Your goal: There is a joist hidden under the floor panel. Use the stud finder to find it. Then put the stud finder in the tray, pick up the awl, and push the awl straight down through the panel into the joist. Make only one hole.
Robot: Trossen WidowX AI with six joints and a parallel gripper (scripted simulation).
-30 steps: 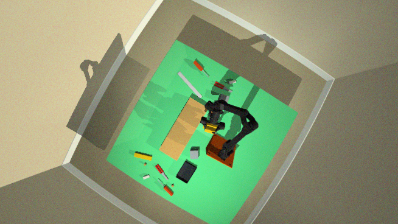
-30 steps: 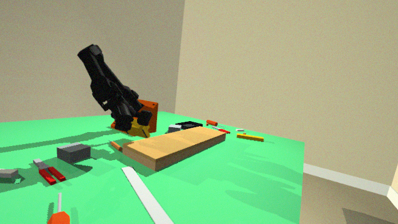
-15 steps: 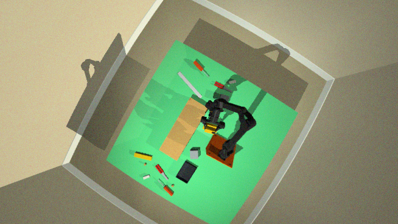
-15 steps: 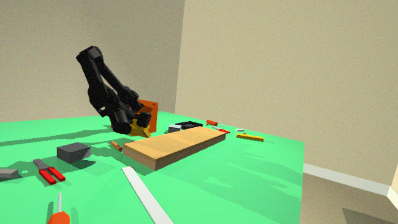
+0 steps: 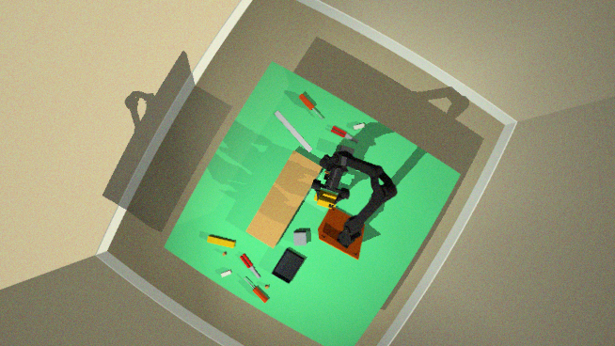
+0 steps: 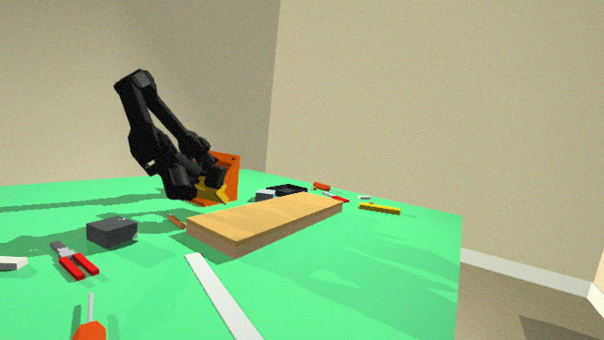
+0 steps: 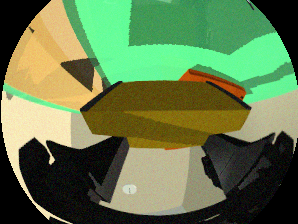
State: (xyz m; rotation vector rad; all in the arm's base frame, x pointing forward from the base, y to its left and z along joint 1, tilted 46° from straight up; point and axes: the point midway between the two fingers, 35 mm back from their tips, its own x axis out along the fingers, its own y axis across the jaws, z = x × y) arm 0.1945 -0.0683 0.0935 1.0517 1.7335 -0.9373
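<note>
My gripper tip is now 2 cm short of the awl, 13 cm to the left of it and 9 cm above it. The rest, counted from my gripper tip: yellow stud finder 1 cm behind, 1 cm to the right, 1 cm below; then white ruler 38 cm ahead, 20 cm to the right, 10 cm below; then dark tray 7 cm behind, 42 cm to the left, 8 cm below.
</note>
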